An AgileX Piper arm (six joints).
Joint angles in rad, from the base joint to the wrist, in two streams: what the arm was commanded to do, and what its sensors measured. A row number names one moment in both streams.
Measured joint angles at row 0: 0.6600, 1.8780, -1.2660, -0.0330, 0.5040, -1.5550
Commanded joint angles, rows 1 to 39: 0.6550, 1.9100, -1.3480, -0.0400, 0.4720, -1.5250; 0.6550, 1.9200, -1.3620, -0.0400, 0.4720, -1.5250; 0.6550, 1.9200, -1.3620, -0.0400, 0.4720, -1.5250; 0.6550, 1.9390, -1.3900, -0.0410, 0.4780, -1.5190; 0.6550, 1.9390, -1.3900, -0.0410, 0.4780, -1.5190; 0.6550, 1.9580, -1.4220, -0.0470, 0.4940, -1.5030; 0.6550, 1.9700, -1.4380, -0.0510, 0.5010, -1.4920; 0.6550, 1.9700, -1.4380, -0.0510, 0.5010, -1.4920; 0.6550, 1.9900, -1.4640, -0.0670, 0.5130, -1.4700; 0.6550, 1.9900, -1.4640, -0.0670, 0.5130, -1.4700; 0.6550, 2.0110, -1.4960, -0.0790, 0.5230, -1.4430; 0.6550, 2.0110, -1.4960, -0.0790, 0.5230, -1.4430; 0.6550, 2.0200, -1.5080, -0.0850, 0.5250, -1.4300; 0.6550, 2.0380, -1.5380, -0.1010, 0.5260, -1.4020; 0.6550, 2.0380, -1.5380, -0.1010, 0.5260, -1.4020; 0.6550, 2.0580, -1.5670, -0.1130, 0.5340, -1.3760; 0.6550, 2.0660, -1.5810, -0.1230, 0.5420, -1.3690; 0.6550, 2.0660, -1.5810, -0.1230, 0.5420, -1.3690; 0.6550, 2.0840, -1.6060, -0.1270, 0.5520, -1.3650; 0.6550, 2.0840, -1.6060, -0.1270, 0.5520, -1.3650; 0.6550, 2.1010, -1.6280, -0.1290, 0.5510, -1.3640; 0.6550, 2.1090, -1.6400, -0.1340, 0.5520, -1.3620; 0.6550, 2.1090, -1.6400, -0.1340, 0.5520, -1.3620; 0.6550, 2.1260, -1.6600, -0.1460, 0.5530, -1.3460; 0.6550, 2.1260, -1.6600, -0.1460, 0.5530, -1.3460; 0.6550, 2.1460, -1.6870, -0.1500, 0.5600, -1.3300; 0.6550, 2.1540, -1.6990, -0.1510, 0.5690, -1.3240; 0.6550, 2.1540, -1.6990, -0.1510, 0.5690, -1.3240; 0.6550, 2.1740, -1.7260, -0.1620, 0.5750, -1.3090; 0.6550, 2.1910, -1.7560, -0.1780, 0.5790, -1.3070; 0.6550, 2.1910, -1.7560, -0.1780, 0.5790, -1.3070; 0.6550, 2.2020, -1.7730, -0.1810, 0.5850, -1.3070; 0.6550, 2.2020, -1.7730, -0.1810, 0.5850, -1.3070; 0.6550, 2.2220, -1.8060, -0.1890, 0.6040, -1.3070; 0.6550, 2.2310, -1.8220, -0.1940, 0.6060, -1.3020; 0.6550, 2.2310, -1.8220, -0.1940, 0.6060, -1.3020; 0.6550, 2.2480, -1.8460, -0.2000, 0.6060, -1.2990; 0.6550, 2.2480, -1.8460, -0.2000, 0.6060, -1.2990; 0.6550, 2.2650, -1.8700, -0.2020, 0.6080, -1.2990
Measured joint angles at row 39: 0.6570, 2.2580, -1.8260, -0.1870, 0.6510, -1.3090
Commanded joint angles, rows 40 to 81: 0.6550, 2.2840, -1.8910, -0.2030, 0.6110, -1.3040; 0.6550, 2.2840, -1.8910, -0.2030, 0.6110, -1.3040; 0.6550, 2.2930, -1.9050, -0.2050, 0.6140, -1.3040; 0.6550, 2.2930, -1.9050, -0.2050, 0.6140, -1.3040; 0.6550, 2.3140, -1.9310, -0.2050, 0.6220, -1.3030; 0.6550, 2.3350, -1.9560, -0.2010, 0.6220, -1.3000; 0.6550, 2.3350, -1.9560, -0.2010, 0.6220, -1.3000; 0.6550, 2.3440, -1.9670, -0.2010, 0.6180, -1.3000; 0.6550, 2.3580, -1.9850, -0.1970, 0.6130, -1.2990; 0.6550, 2.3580, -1.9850, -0.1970, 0.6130, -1.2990; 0.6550, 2.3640, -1.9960, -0.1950, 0.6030, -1.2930; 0.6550, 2.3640, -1.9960, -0.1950, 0.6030, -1.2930; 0.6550, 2.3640, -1.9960, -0.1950, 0.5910, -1.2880; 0.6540, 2.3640, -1.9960, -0.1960, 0.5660, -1.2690; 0.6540, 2.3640, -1.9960, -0.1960, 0.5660, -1.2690; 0.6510, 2.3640, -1.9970, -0.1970, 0.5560, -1.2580; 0.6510, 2.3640, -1.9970, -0.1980, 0.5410, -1.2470; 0.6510, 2.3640, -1.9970, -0.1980, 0.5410, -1.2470; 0.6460, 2.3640, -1.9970, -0.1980, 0.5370, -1.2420; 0.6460, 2.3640, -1.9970, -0.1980, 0.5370, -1.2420; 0.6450, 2.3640, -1.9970, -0.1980, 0.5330, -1.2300; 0.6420, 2.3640, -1.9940, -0.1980, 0.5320, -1.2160; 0.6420, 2.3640, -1.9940, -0.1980, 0.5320, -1.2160; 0.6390, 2.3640, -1.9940, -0.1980, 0.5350, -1.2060; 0.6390, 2.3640, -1.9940, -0.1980, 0.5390, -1.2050; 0.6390, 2.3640, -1.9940, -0.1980, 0.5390, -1.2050; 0.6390, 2.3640, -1.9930, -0.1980, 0.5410, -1.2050; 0.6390, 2.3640, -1.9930, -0.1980, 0.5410, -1.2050; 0.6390, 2.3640, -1.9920, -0.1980, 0.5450, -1.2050; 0.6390, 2.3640, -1.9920, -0.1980, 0.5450, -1.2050; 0.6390, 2.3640, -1.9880, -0.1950, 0.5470, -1.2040; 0.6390, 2.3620, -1.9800, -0.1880, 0.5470, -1.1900; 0.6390, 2.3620, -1.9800, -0.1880, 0.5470, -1.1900; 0.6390, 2.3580, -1.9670, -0.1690, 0.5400, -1.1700; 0.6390, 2.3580, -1.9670, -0.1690, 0.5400, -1.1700; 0.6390, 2.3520, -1.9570, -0.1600, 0.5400, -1.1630; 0.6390, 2.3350, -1.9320, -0.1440, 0.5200, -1.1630; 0.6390, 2.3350, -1.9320, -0.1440, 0.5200, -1.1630; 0.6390, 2.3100, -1.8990, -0.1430, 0.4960, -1.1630; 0.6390, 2.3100, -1.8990, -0.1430, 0.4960, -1.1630; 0.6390, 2.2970, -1.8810, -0.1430, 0.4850, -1.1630; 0.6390, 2.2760, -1.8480, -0.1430, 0.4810, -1.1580
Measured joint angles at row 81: 0.6410, 2.3200, -1.8860, -0.1490, 0.4990, -1.1720
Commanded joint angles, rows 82 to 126: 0.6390, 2.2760, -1.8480, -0.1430, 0.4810, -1.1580; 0.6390, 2.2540, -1.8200, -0.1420, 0.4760, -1.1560; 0.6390, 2.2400, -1.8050, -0.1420, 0.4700, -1.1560; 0.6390, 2.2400, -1.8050, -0.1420, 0.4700, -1.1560; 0.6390, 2.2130, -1.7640, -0.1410, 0.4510, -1.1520; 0.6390, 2.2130, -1.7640, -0.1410, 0.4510, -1.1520; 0.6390, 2.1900, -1.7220, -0.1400, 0.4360, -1.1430; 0.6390, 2.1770, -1.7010, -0.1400, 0.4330, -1.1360; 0.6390, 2.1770, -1.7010, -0.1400, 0.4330, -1.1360; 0.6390, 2.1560, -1.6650, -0.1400, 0.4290, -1.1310; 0.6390, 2.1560, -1.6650, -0.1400, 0.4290, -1.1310; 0.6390, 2.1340, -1.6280, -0.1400, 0.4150, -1.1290; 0.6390, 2.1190, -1.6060, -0.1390, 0.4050, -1.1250; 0.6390, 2.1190, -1.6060, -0.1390, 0.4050, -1.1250; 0.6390, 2.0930, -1.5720, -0.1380, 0.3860, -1.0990; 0.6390, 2.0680, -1.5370, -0.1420, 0.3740, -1.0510; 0.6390, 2.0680, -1.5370, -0.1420, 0.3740, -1.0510; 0.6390, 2.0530, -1.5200, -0.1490, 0.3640, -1.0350; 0.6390, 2.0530, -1.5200, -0.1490, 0.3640, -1.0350; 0.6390, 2.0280, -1.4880, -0.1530, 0.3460, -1.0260; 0.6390, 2.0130, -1.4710, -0.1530, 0.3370, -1.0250; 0.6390, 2.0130, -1.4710, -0.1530, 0.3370, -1.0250; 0.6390, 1.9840, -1.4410, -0.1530, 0.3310, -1.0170; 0.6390, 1.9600, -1.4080, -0.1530, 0.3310, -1.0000; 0.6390, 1.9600, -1.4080, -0.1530, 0.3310, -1.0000; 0.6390, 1.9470, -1.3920, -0.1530, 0.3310, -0.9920; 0.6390, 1.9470, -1.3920, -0.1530, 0.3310, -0.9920; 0.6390, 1.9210, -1.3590, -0.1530, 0.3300, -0.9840; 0.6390, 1.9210, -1.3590, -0.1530, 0.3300, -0.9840; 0.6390, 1.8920, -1.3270, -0.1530, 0.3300, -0.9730; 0.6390, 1.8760, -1.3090, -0.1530, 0.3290, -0.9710; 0.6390, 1.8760, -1.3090, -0.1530, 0.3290, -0.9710; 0.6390, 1.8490, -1.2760, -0.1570, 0.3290, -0.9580; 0.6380, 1.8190, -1.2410, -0.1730, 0.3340, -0.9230; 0.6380, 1.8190, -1.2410, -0.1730, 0.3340, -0.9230; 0.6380, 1.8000, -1.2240, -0.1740, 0.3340, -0.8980; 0.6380, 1.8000, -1.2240, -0.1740, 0.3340, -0.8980; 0.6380, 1.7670, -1.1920, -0.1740, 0.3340, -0.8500; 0.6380, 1.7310, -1.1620, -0.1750, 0.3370, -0.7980; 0.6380, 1.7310, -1.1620, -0.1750, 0.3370, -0.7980; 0.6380, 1.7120, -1.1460, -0.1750, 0.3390, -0.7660; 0.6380, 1.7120, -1.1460, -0.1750, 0.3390, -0.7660; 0.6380, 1.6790, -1.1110, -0.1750, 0.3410, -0.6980; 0.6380, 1.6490, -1.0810, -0.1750, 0.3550, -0.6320; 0.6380, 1.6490, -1.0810, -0.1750, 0.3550, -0.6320
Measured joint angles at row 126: 0.6410, 1.6940, -1.1220, -0.1720, 0.3380, -0.7350
